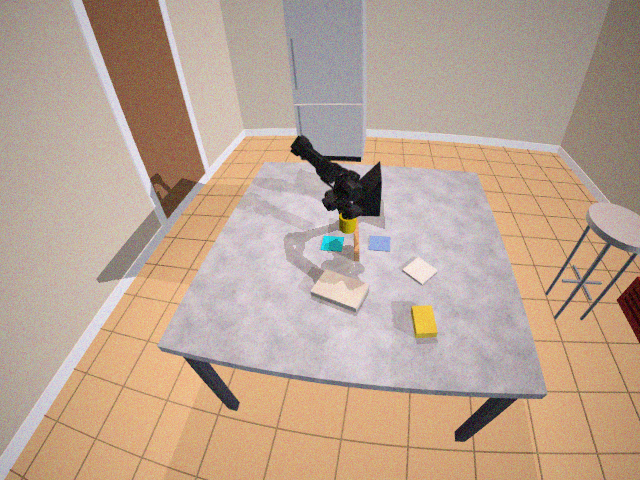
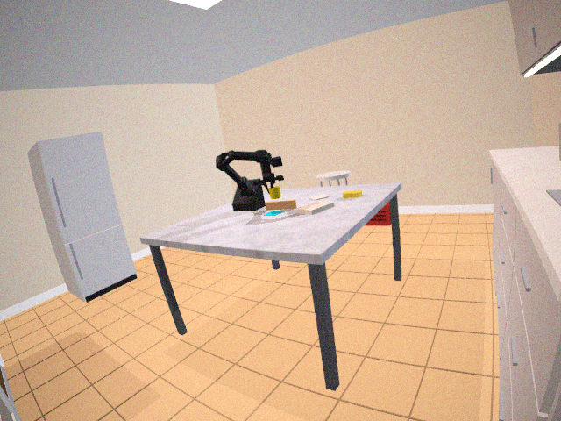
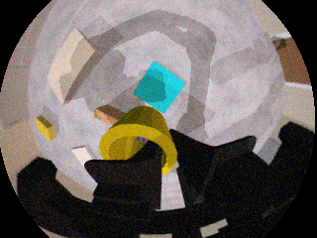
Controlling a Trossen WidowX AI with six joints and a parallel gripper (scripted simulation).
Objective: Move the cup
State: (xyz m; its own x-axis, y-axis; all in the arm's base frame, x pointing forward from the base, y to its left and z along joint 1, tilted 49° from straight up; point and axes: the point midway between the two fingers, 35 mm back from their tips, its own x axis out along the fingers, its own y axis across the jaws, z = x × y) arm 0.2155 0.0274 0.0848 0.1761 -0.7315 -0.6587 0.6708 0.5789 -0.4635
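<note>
Now: gripper tip 12 cm above the cyan pad, 4 cm to the left of it and 4 cm short of it. Round my gripper tip: yellow cup: 2 cm to the left, 2 cm ahead; then wooden bar: 9 cm below, 6 cm to the left, 1 cm ahead; then beige slab: 28 cm ahead, 10 cm below, 5 cm to the left.
</note>
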